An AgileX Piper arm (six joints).
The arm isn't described. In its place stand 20 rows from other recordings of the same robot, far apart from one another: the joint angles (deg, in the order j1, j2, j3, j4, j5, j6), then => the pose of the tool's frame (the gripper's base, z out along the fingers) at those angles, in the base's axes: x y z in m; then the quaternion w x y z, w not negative.
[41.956, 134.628, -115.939, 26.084, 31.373, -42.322] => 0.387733 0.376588 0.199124 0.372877 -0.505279 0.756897 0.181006
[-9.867, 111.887, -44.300, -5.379, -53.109, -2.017] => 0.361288 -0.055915 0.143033 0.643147 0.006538 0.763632 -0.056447
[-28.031, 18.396, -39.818, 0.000, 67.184, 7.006] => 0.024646 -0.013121 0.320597 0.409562 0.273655 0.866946 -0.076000
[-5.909, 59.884, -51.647, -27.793, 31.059, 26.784] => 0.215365 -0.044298 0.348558 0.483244 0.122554 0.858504 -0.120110
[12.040, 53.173, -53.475, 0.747, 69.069, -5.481] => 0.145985 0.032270 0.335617 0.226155 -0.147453 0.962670 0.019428
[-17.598, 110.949, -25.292, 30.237, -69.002, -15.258] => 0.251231 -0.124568 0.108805 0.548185 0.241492 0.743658 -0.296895
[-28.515, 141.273, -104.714, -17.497, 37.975, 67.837] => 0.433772 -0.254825 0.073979 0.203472 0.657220 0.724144 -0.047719
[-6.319, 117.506, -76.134, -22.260, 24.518, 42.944] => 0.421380 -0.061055 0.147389 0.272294 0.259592 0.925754 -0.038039
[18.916, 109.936, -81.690, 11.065, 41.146, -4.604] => 0.385480 0.144247 0.215489 0.209126 -0.142272 0.961790 0.104814
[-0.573, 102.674, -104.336, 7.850, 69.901, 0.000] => 0.387119 0.007801 0.360498 0.231181 0.012863 0.970528 0.066825
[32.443, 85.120, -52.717, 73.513, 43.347, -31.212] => 0.219162 0.210288 0.265561 0.128793 -0.110374 0.861194 0.479140
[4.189, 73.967, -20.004, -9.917, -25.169, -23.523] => 0.222061 0.022947 0.193269 0.534347 -0.282982 0.789785 -0.103121
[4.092, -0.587, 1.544, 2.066, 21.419, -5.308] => 0.052420 0.004951 0.171154 0.592189 -0.056424 0.803771 0.008960
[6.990, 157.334, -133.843, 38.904, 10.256, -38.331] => 0.595461 0.083259 0.097136 0.521353 -0.080261 0.845773 0.080113
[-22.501, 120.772, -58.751, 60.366, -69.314, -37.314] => 0.327735 -0.215854 0.143440 0.505344 0.403803 0.599355 -0.471533
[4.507, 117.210, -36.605, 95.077, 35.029, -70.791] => 0.265163 0.073091 0.048046 0.067349 0.124933 0.935234 0.324335
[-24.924, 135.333, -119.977, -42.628, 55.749, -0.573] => 0.449231 -0.264927 0.206943 0.113866 0.057374 0.920022 -0.370543
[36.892, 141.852, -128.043, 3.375, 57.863, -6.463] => 0.423671 0.323681 0.166947 0.187732 -0.352027 0.913504 0.079646
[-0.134, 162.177, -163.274, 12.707, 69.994, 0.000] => 0.567522 0.017482 0.141512 0.224538 0.014535 0.968175 0.109585
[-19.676, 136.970, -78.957, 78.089, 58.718, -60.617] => 0.418084 -0.068683 0.053000 0.189183 0.129281 0.862400 0.451401
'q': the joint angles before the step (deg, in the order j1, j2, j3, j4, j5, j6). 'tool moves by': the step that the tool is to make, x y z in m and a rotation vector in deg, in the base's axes. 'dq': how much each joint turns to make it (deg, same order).
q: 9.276 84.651 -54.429 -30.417 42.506 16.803
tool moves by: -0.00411 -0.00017 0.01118 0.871 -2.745 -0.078
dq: 0.000 -2.208 0.001 0.150 -0.605 0.355
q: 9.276 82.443 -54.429 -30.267 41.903 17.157
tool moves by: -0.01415 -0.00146 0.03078 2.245 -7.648 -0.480
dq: -0.001 -6.223 0.001 0.001 -1.399 1.443
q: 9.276 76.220 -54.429 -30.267 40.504 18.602
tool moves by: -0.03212 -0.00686 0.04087 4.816 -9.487 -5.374
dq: 0.001 -9.534 -0.002 -0.559 1.801 6.434
